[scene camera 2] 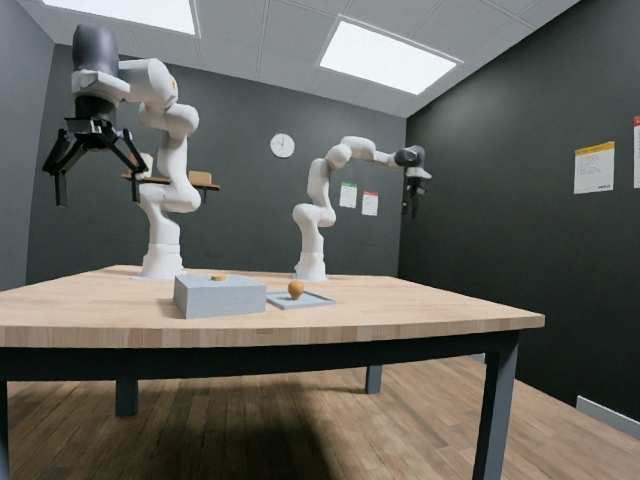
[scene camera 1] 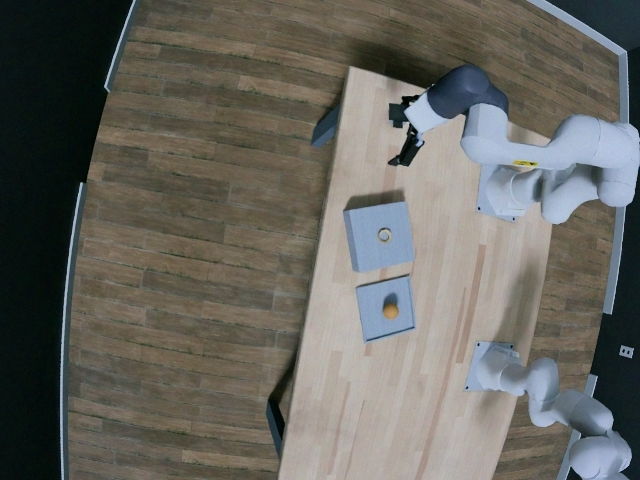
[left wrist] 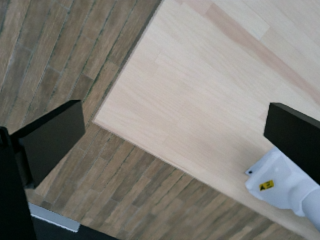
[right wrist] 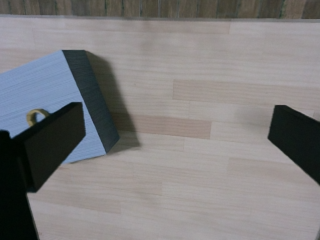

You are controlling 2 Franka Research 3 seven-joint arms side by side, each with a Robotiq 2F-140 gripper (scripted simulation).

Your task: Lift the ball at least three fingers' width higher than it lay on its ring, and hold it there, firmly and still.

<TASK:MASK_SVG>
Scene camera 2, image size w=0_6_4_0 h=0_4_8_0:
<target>my right gripper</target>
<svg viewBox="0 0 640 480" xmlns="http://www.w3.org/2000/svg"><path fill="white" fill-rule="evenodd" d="M77 97L75 99L75 117L92 117L104 120L107 123L107 127L101 127L101 133L86 134L69 133L63 128L59 129L58 139L42 167L44 172L50 174L50 179L55 181L56 206L68 207L65 175L75 163L88 151L107 152L108 150L112 150L131 169L133 203L141 204L139 180L144 178L143 173L148 172L149 167L135 146L130 131L128 129L116 131L116 106L112 102L100 97ZM76 138L77 141L73 144L73 148L65 155L67 149L69 148L70 142L73 141L73 138ZM119 137L126 142L139 166L136 167L114 145Z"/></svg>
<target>shallow grey tray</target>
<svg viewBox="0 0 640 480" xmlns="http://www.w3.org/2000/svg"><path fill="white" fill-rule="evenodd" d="M337 305L337 300L306 290L299 297L290 296L288 291L269 291L266 295L266 302L282 310Z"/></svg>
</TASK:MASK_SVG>
